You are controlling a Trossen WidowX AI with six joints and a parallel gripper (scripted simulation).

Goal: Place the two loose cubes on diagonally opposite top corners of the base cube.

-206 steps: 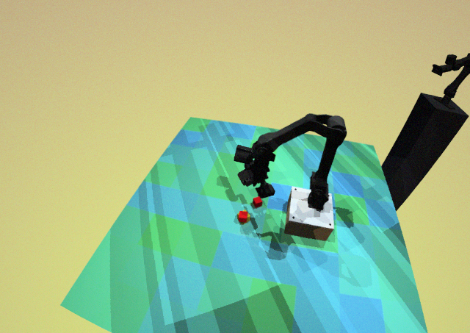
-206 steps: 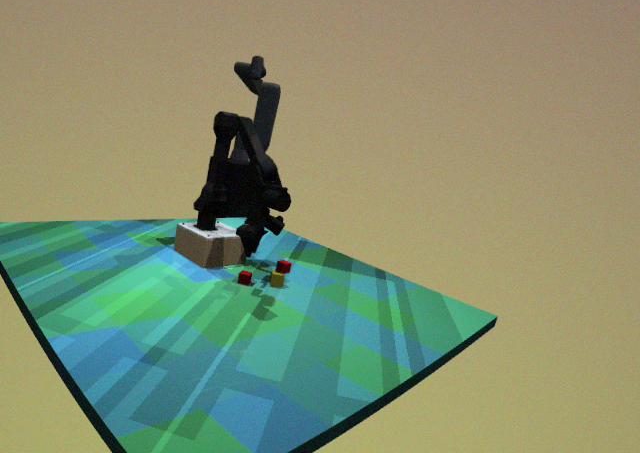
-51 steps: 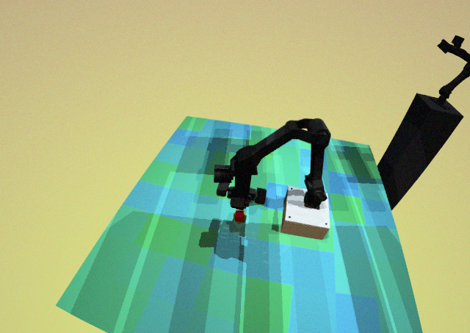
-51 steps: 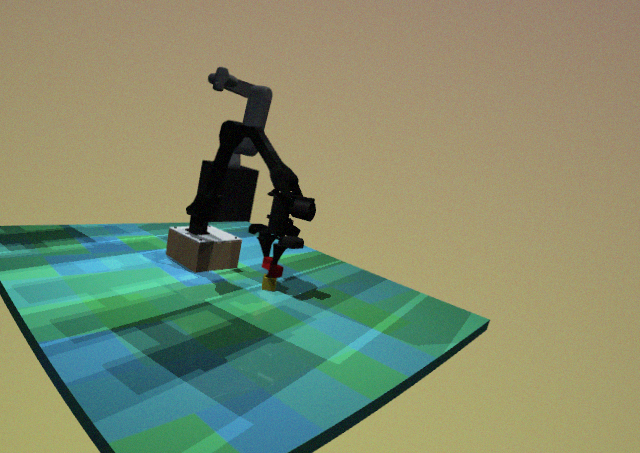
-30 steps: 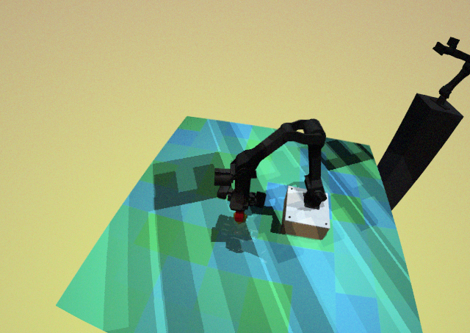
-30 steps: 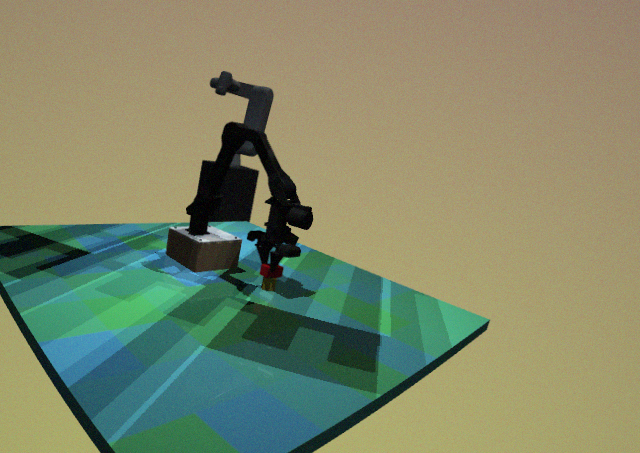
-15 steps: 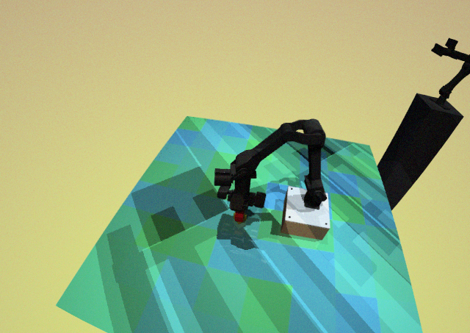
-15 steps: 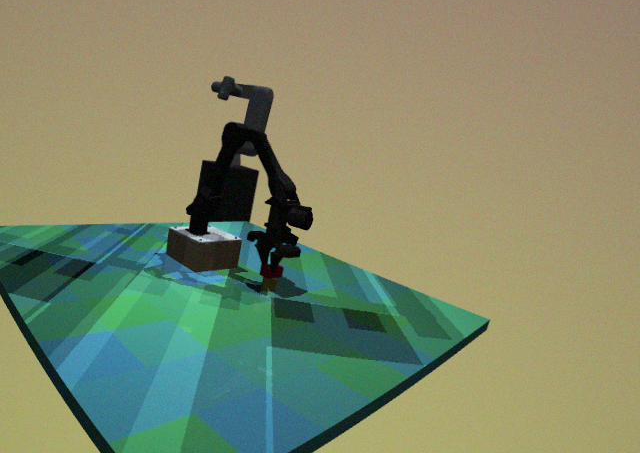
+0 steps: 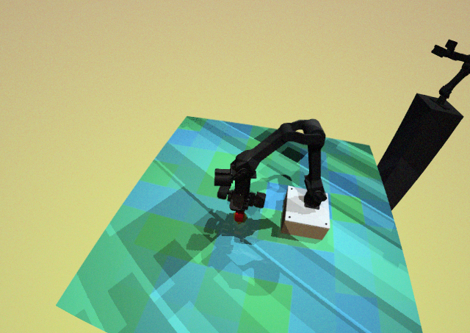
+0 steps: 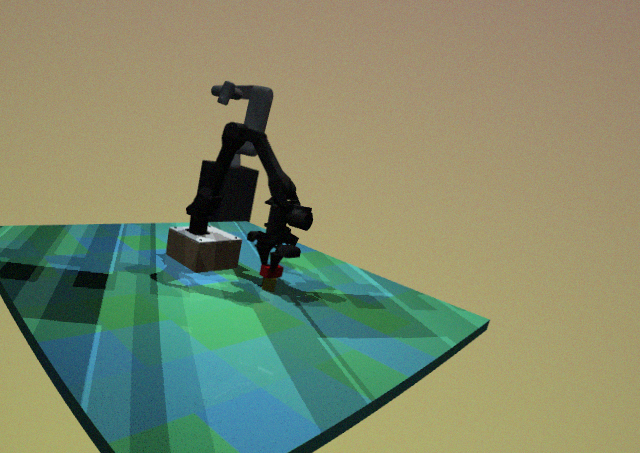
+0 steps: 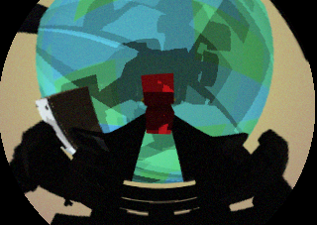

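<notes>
My gripper tip is 20 mm to the right of the yellow base cube and 40 mm above it.
</notes>
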